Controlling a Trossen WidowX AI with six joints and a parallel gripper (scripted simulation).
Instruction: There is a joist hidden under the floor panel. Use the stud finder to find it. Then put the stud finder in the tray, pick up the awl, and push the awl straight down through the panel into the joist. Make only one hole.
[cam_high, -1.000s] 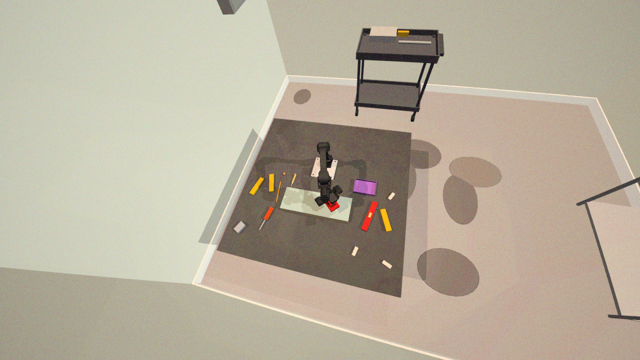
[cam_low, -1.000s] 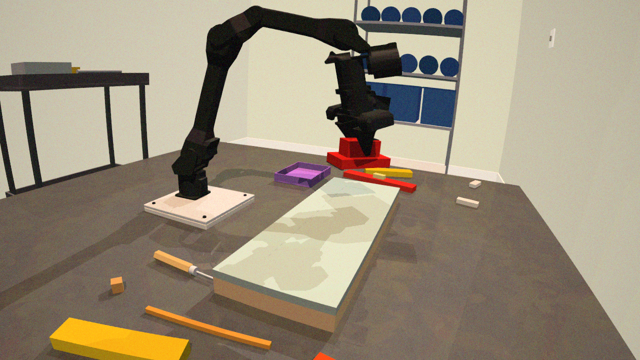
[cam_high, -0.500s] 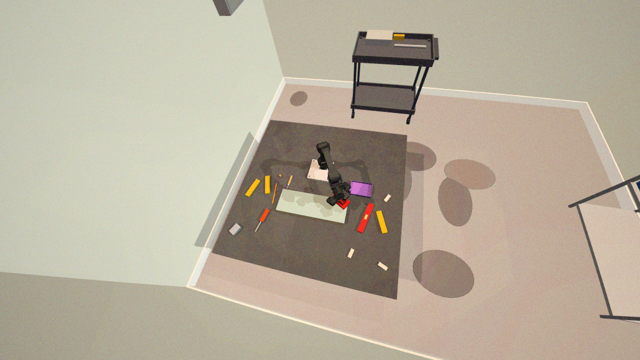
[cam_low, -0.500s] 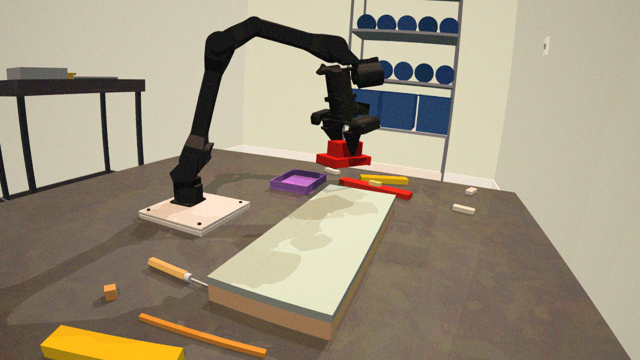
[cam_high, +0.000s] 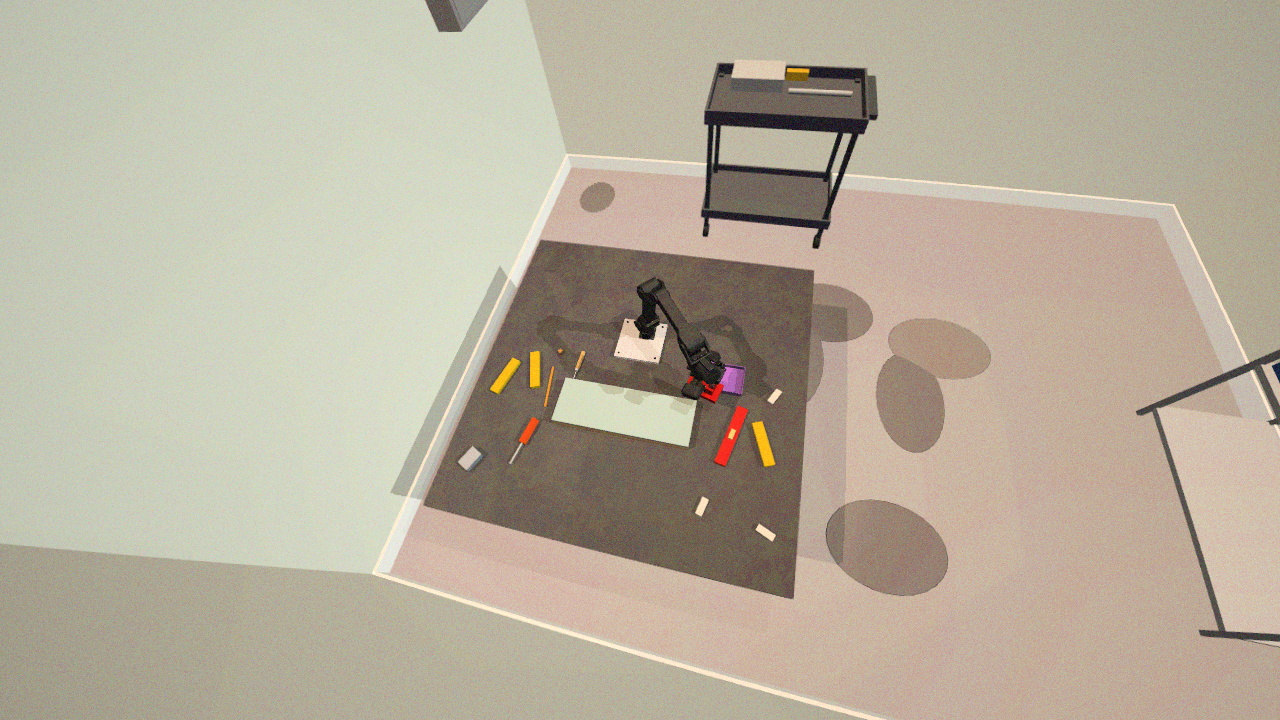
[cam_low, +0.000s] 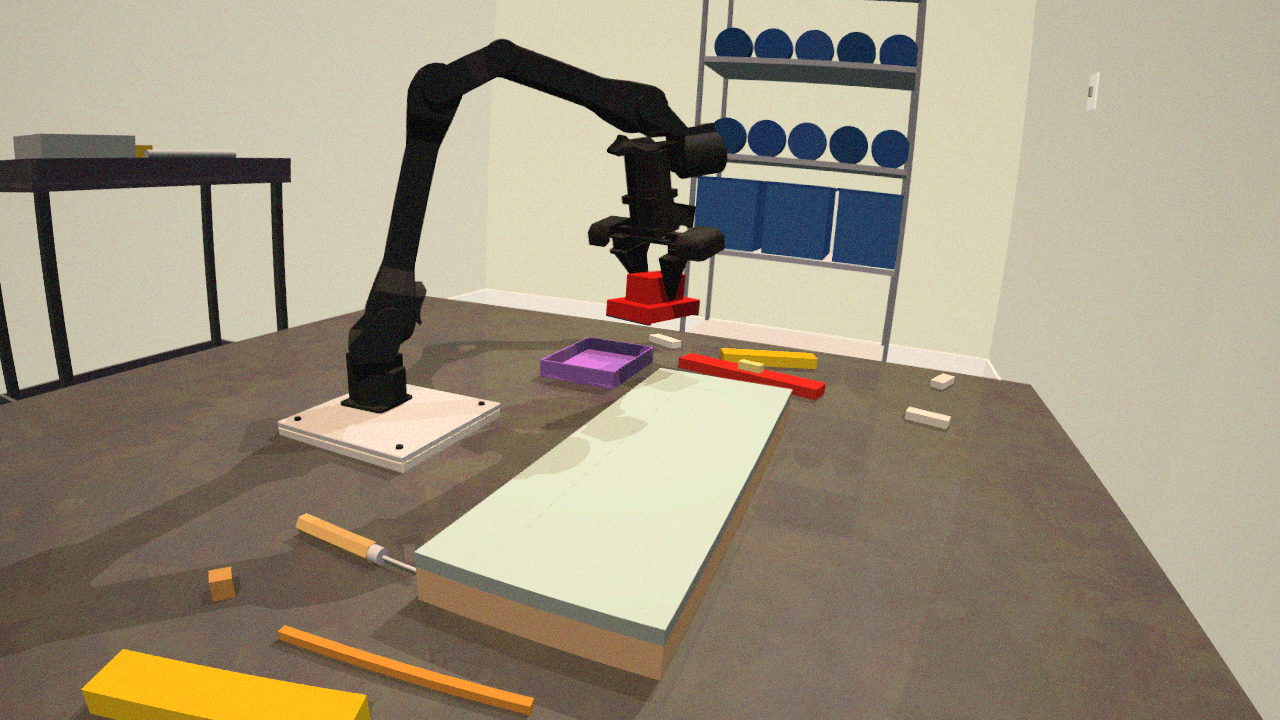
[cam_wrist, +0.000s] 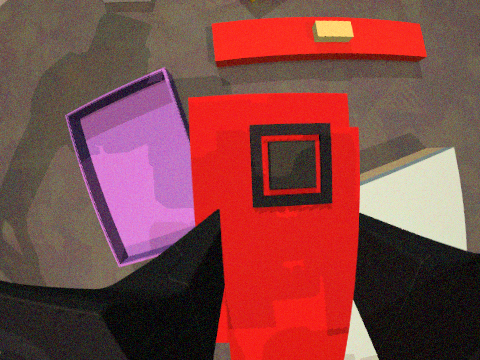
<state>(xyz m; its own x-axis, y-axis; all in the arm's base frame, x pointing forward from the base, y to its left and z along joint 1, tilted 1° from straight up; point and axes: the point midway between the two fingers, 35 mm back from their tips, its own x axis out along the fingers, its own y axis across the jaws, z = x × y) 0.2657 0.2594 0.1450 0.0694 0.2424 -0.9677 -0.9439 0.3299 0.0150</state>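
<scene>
The purple tray lies 120 mm below my gripper tip, 100 mm behind it and 50 mm to the left of it. From my gripper tip the other things lie so: red stud finder (20 mm above, 10 mm to the left); red bar (120 mm below, 120 mm ahead, 110 mm to the left); square indicator light (30 mm above, 20 mm to the left, 10 mm ahead).
</scene>
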